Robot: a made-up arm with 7 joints. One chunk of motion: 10 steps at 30 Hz.
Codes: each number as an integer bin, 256 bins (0 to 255) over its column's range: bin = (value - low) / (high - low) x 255, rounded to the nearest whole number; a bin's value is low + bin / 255 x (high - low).
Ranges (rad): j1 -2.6..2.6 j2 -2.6..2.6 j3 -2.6..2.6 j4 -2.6..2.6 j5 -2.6..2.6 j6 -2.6..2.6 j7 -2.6..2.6
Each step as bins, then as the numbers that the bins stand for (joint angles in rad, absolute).
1 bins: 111 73 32 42 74 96 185
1 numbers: -0.3365 -1.1114 -1.9475 -1.7435 -1.0910 -0.6424 1.1725
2 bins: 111 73 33 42 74 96 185
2 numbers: -0.3365 -1.1114 -1.9271 -1.7435 -1.0910 -0.6424 1.1725
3 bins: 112 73 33 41 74 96 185
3 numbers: -0.3161 -1.1114 -1.9271 -1.7639 -1.0910 -0.6424 1.1725
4 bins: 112 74 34 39 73 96 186
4 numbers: -0.3161 -1.0910 -1.9067 -1.8047 -1.1114 -0.6424 1.1929
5 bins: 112 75 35 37 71 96 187
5 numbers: -0.3161 -1.0706 -1.8863 -1.8455 -1.1522 -0.6424 1.2133
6 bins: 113 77 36 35 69 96 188
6 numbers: -0.2957 -1.0298 -1.8659 -1.8863 -1.1929 -0.6424 1.2337
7 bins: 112 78 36 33 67 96 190
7 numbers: -0.3161 -1.0094 -1.8659 -1.9271 -1.2337 -0.6424 1.2745
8 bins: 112 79 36 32 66 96 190
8 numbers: -0.3161 -0.9890 -1.8659 -1.9475 -1.2541 -0.6424 1.2745
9 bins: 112 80 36 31 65 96 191
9 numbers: -0.3161 -0.9686 -1.8659 -1.9678 -1.2745 -0.6424 1.2949
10 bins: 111 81 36 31 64 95 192
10 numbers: -0.3365 -0.9482 -1.8659 -1.9678 -1.2949 -0.6627 1.3153
